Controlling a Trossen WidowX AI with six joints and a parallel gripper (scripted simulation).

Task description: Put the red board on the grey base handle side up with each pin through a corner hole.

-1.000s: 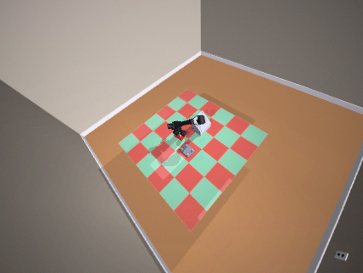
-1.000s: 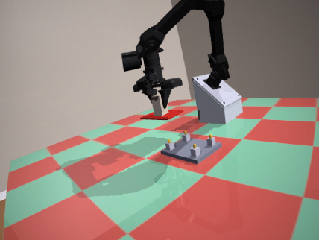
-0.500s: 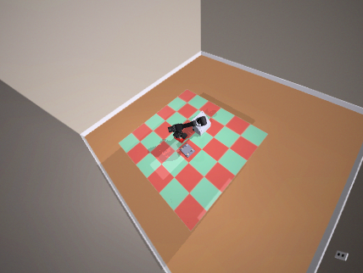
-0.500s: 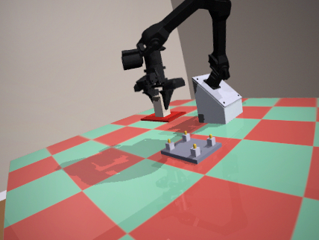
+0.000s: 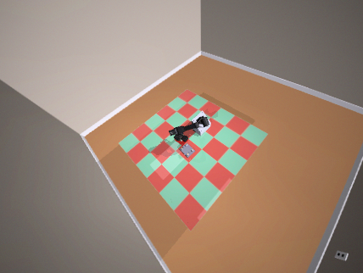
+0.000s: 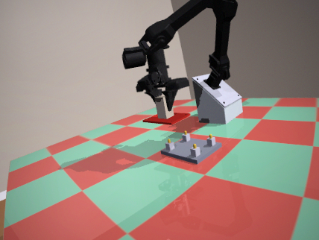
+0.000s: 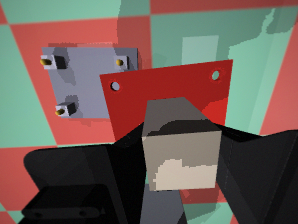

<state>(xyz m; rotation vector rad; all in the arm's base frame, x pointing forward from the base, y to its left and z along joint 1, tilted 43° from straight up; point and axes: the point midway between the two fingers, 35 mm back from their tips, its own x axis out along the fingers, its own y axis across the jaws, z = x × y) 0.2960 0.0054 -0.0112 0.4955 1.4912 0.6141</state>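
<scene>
Right now my gripper tip is 110 mm to the right of the grey base, 110 mm above it and 20 mm short of it. Also, from my gripper tip: flat red board (right at my gripper tip).
</scene>
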